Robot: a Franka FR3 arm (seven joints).
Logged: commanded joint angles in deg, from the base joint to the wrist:
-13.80, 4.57, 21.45, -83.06, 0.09, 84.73, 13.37
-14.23, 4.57, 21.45, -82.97, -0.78, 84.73, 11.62
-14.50, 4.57, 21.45, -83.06, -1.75, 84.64, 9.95
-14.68, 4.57, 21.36, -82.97, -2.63, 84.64, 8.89
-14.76, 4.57, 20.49, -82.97, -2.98, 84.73, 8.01
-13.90, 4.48, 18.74, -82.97, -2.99, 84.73, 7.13
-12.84, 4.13, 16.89, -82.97, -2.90, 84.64, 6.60
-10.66, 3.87, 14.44, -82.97, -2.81, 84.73, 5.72
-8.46, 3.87, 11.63, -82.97, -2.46, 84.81, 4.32
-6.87, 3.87, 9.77, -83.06, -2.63, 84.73, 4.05
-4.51, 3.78, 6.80, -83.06, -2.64, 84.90, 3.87
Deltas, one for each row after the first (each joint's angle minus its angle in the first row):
-0.43, 0.00, 0.00, 0.09, -0.87, 0.00, -1.75
-0.70, 0.00, 0.00, 0.00, -1.84, -0.09, -3.42
-0.88, 0.00, -0.09, 0.09, -2.72, -0.09, -4.48
-0.96, 0.00, -0.96, 0.09, -3.07, 0.00, -5.36
-0.10, -0.09, -2.71, 0.09, -3.08, 0.00, -6.24
0.96, -0.44, -4.56, 0.09, -2.99, -0.09, -6.77
3.14, -0.70, -7.01, 0.09, -2.90, 0.00, -7.65
5.34, -0.70, -9.82, 0.09, -2.55, 0.08, -9.05
6.93, -0.70, -11.68, 0.00, -2.72, 0.00, -9.32
9.29, -0.79, -14.65, 0.00, -2.73, 0.17, -9.50

